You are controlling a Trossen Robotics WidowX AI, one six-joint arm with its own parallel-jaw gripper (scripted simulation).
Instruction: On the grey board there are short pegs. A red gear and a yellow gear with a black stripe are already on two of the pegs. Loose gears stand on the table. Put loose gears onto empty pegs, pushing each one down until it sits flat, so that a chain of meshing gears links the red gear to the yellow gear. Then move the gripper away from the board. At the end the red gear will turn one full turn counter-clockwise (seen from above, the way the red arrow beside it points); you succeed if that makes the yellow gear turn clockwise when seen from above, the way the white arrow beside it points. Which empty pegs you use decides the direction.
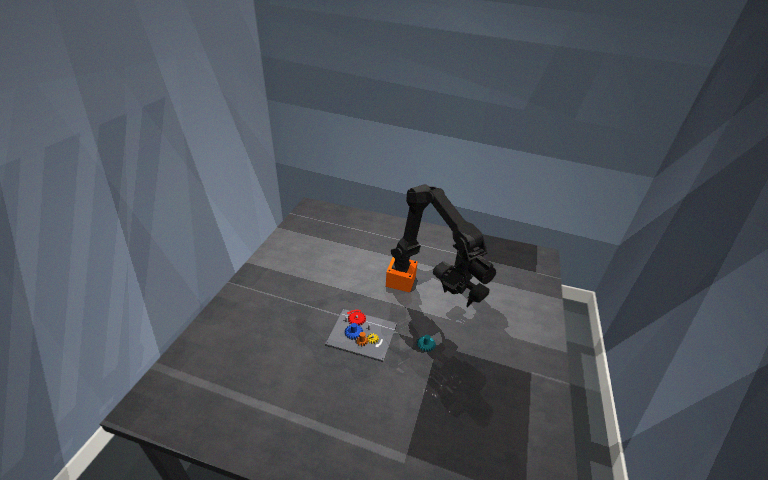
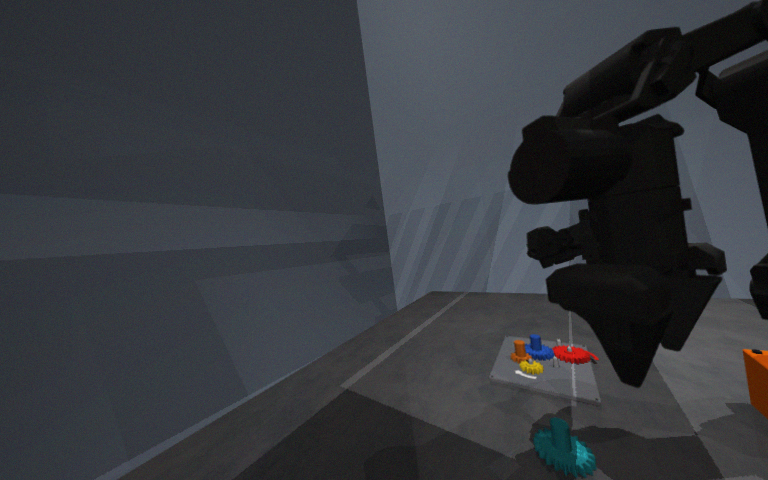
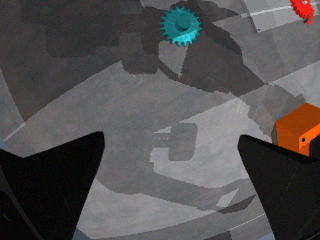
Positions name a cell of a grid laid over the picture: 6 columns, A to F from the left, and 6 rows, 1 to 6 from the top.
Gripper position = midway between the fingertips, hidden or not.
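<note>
Teal gear (image 3: D1) visible. My gripper (image 2: F5) open, holding nothing; in view too in image 1 (image 1: D4) and image 3 (image 3: D4).
</note>
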